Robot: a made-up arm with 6 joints. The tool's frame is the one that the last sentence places.
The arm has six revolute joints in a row. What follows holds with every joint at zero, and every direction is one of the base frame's.
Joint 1 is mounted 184.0 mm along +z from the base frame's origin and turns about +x.
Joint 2 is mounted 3.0 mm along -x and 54.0 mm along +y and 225.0 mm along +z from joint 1 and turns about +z.
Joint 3 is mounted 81.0 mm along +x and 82.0 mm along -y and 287.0 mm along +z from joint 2 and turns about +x.
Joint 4 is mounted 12.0 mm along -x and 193.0 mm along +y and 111.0 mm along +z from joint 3 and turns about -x.
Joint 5 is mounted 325.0 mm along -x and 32.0 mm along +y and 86.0 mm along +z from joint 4 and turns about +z.
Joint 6 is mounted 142.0 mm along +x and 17.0 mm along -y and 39.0 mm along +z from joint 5 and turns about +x.
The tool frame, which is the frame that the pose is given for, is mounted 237.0 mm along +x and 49.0 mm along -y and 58.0 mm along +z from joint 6; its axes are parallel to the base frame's.
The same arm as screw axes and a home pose.
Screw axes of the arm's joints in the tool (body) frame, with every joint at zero. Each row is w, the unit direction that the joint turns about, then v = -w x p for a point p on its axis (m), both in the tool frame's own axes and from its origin. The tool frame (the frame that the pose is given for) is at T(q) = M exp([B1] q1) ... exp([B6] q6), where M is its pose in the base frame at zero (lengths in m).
B1: w 1 0 0 v 0 -0.806 0.131
B2: w 0 0 1 v -0.077 0.123 0
B3: w 1 0 0 v 0 -0.294 0.159
B4: w -1 0 0 v 0 0.183 0.034
B5: w 0 0 1 v 0.066 0.379 0
B6: w 1 0 0 v 0 -0.058 -0.049
M: xyz 0.12 0.131 0.99 (m) rpy 0 0 0 (deg, as in URDF)

